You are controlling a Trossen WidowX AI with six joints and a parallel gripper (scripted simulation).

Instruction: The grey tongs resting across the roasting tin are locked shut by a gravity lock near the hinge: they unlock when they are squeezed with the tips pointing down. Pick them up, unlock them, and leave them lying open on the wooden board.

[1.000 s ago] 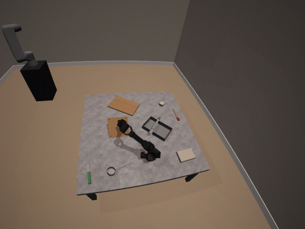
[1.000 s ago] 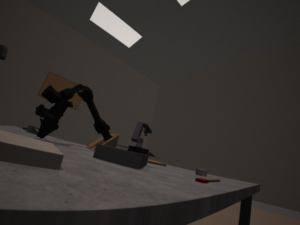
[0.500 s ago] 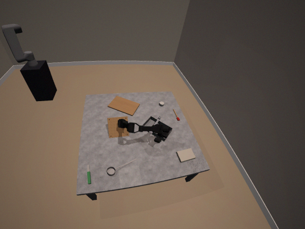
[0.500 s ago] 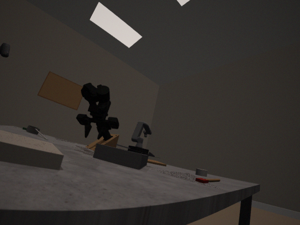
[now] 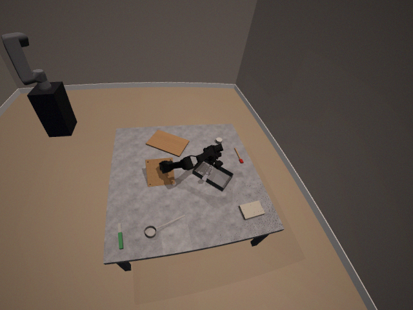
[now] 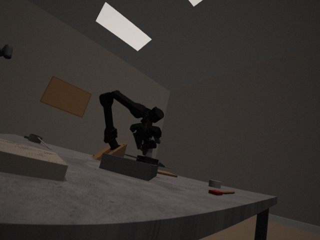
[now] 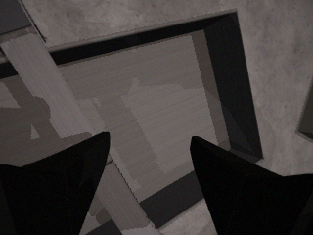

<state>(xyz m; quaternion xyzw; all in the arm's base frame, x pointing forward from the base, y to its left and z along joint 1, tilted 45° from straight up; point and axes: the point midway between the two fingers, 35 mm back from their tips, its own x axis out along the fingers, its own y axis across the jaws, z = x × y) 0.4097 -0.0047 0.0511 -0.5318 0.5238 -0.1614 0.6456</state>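
The grey roasting tin lies 70 mm below my gripper tip, 10 mm to the right of it and 10 mm behind it. The rest, counted from my gripper tip: beige block: 390 mm to the right, 220 mm ahead, 90 mm below; then white cylinder: 410 mm to the left, 160 mm ahead, 80 mm below; then red-handled tool: 310 mm ahead, 170 mm to the left, 90 mm below.
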